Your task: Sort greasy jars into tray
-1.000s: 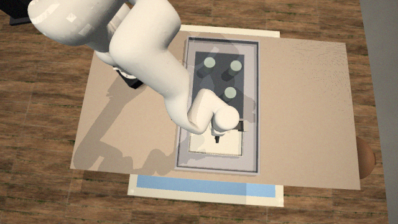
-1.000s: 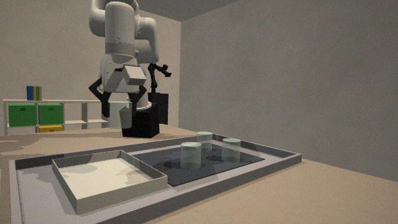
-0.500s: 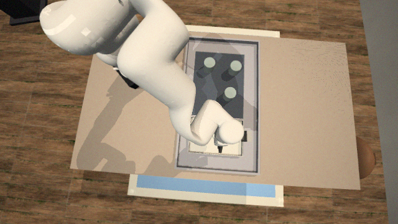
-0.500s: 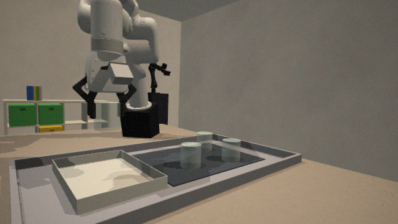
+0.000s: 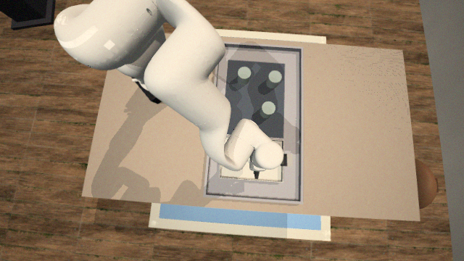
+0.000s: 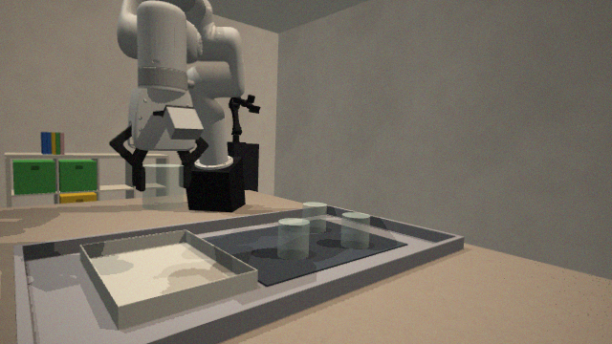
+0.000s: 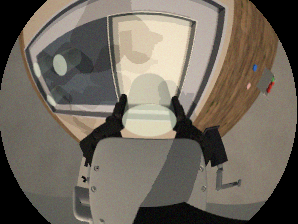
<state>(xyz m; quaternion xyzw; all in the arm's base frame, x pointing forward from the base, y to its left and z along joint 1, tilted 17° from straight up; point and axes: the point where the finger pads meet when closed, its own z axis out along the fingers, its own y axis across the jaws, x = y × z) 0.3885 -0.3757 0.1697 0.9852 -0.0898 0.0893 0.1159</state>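
The cream tray is 160 mm below my hand. From my hand the other things lie so: dark drying mat 310 mm to the left, 160 mm below, 70 mm ahead; then rimmed steel table top 200 mm to the left, 160 mm below, 60 mm ahead.
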